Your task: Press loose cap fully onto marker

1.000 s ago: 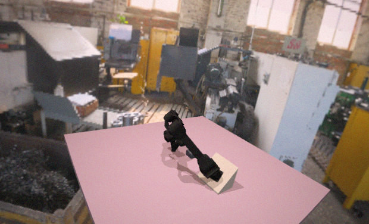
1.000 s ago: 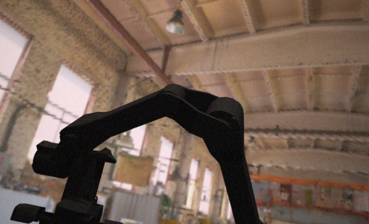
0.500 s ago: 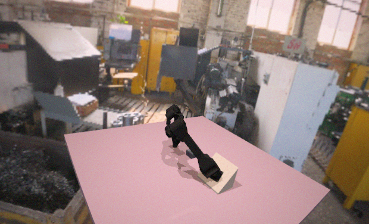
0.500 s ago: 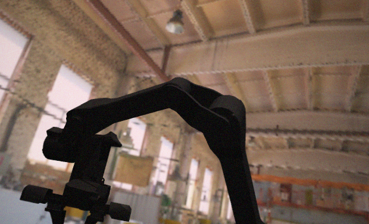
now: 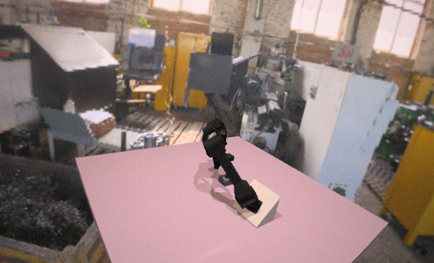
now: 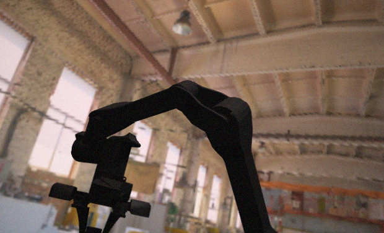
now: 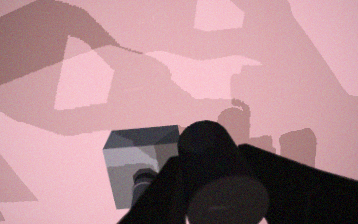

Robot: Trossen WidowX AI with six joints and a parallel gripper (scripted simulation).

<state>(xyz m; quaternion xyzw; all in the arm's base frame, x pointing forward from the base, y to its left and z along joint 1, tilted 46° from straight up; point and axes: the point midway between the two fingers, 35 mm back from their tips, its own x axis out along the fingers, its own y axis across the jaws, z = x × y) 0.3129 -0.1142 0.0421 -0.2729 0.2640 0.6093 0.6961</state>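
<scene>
Right now the holder block is 50 mm behind my gripper tip, 50 mm to the right of it and 80 mm below it. The rest, counted from my gripper tip: cap 10 mm above.
</scene>
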